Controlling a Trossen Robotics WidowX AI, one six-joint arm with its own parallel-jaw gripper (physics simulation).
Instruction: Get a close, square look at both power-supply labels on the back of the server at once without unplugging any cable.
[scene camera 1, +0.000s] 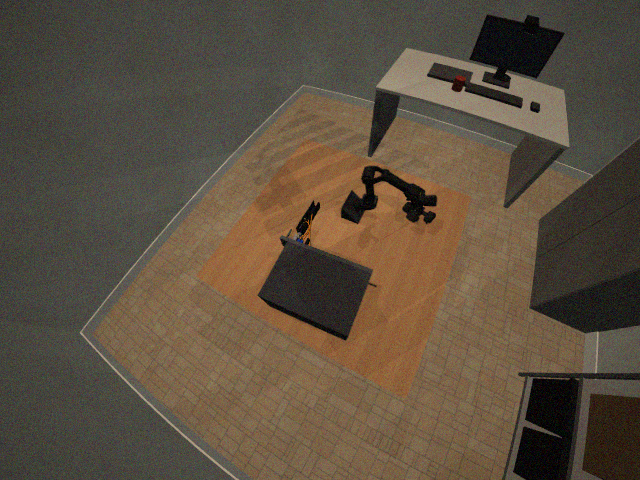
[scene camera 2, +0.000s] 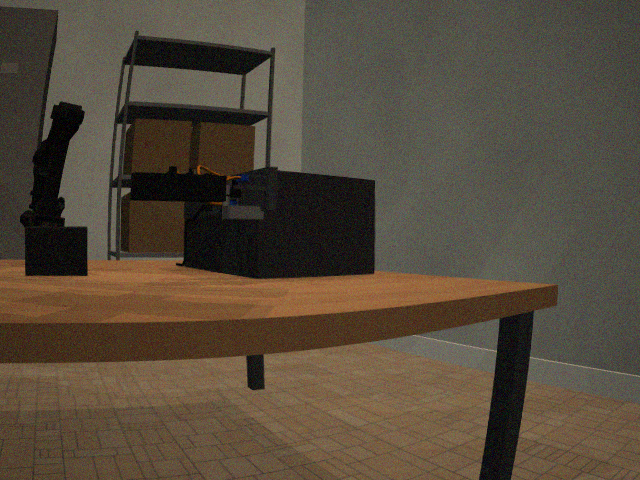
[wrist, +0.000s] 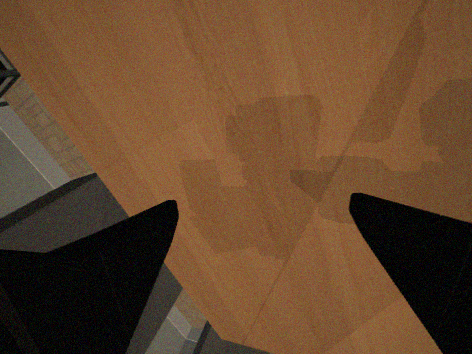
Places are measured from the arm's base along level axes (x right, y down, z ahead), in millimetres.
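Where they show: gripper, fingertip midpoint: (scene camera 1: 420, 220) (wrist: 261, 204); arm's base at its link origin: (scene camera 1: 357, 204) (scene camera 2: 47, 250).
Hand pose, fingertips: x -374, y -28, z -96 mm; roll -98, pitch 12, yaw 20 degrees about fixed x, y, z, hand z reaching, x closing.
Note:
Each offset is from my fingertips to the top centre of the thing. "spot": to the spot under its first point. Level surfaces: height alone.
The server (scene camera 1: 320, 286) (scene camera 2: 320, 227) is a dark box standing on the wooden table @(dy +80 mm) (scene camera 1: 408, 335) (scene camera 2: 439, 294) (wrist: 150, 75). A black cable-management arm (scene camera 1: 309, 217) (scene camera 2: 178, 187) sticks out from one end of its back, with orange cables @(spot: dz +471, dx +444, dy -147 mm) (scene camera 2: 206, 169) and blue plugs beside it. The power-supply labels do not show in any view. My gripper (scene camera 1: 420, 217) (wrist: 261, 204) is open and empty, pointing down over the table, well apart from the server, on the side its back faces. The wrist view shows tabletop and shadows between the fingers. The gripper does not show in scene camera 2.
My arm's base block (scene camera 1: 353, 207) (scene camera 2: 55, 251) stands near the cable-management arm. A thin dark piece @(spot: dz +468, dx +38, dy +71 mm) (scene camera 1: 372, 284) sticks out at the server's other end. A white desk (scene camera 1: 429, 105) with a monitor, a tall cabinet (scene camera 1: 584, 242) and a shelf rack (scene camera 2: 270, 103) stand beyond the table.

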